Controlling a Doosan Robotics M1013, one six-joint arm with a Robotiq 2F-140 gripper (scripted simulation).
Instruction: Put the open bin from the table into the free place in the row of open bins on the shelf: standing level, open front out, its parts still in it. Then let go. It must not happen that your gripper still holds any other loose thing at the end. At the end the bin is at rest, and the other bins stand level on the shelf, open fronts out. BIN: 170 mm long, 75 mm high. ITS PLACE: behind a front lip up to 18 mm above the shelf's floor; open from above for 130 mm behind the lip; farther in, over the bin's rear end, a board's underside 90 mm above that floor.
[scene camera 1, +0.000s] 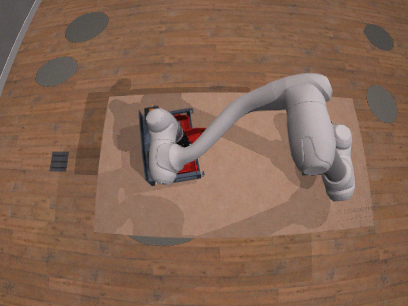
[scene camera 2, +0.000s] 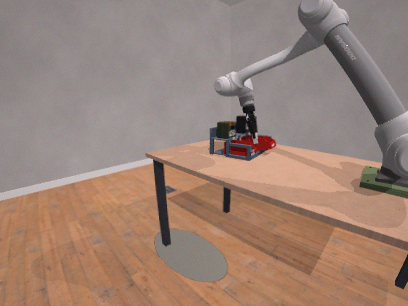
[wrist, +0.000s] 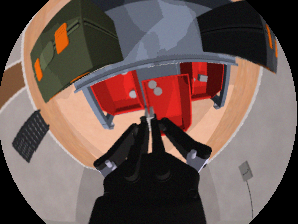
In view: the gripper (wrist: 150, 111), a red open bin (wrist: 174, 103), a red open bin (wrist: 112, 94) and a red open bin (wrist: 200, 90).
